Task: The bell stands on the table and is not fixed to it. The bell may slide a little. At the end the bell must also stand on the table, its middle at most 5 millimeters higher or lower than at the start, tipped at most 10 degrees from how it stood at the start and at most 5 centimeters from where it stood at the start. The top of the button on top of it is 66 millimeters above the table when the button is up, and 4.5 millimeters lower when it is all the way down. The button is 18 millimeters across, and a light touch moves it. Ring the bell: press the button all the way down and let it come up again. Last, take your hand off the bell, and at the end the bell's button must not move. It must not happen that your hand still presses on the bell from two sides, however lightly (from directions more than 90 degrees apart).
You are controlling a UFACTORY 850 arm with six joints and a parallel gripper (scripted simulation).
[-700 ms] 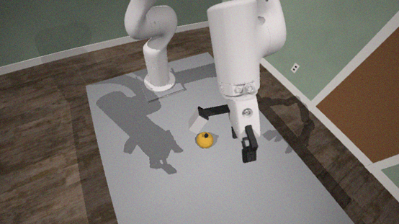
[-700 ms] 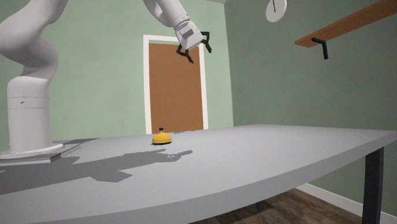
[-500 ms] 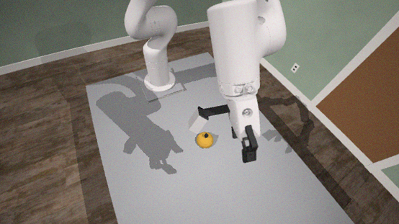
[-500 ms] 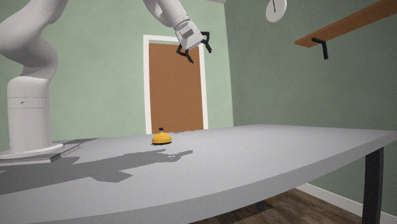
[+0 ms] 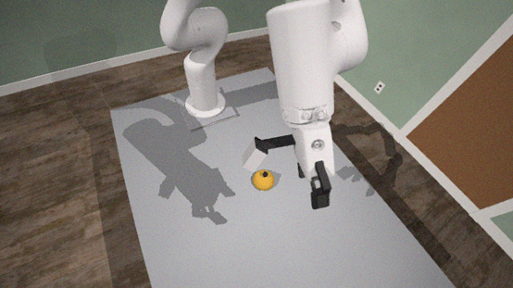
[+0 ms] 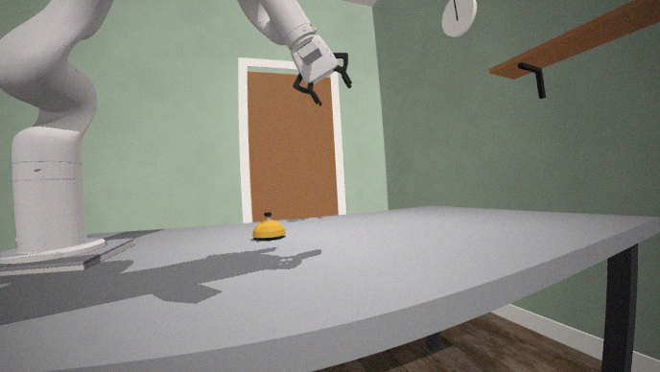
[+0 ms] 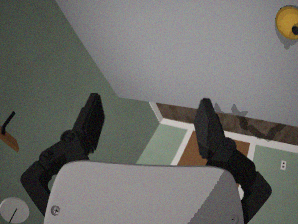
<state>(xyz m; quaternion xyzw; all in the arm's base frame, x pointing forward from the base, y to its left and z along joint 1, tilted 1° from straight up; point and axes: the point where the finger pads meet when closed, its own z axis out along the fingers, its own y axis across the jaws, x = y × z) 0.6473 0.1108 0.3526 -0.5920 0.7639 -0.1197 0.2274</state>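
My hand is 32 cm above the black button, 19 cm past it and 2 cm to the right of it. Also, from my hand: yellow dome-shaped bell: 34 cm below, 19 cm behind, 2 cm to the left.
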